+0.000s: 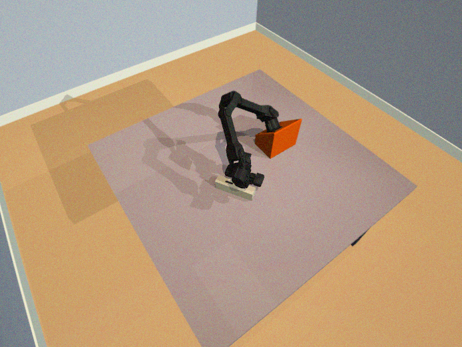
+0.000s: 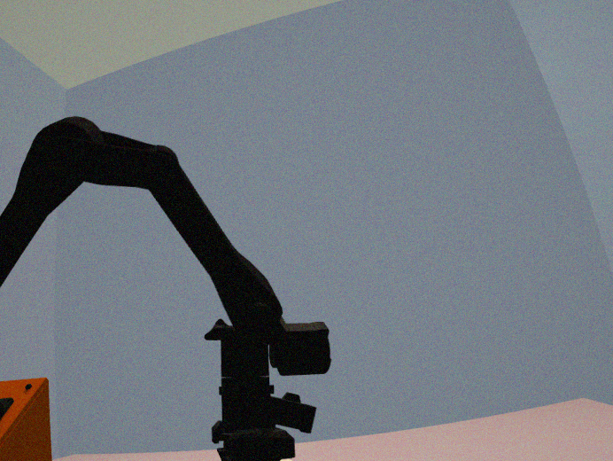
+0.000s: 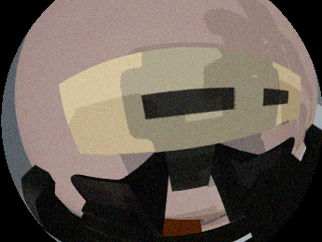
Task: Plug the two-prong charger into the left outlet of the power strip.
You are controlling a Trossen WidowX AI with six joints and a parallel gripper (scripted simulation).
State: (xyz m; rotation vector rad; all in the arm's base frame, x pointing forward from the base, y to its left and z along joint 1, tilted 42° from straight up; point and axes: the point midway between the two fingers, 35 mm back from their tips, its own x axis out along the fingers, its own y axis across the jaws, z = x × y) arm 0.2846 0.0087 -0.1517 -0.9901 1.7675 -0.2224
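My gripper tip is 20 mm short of the black two-prong charger, 10 mm to the right of it and 10 mm below it.
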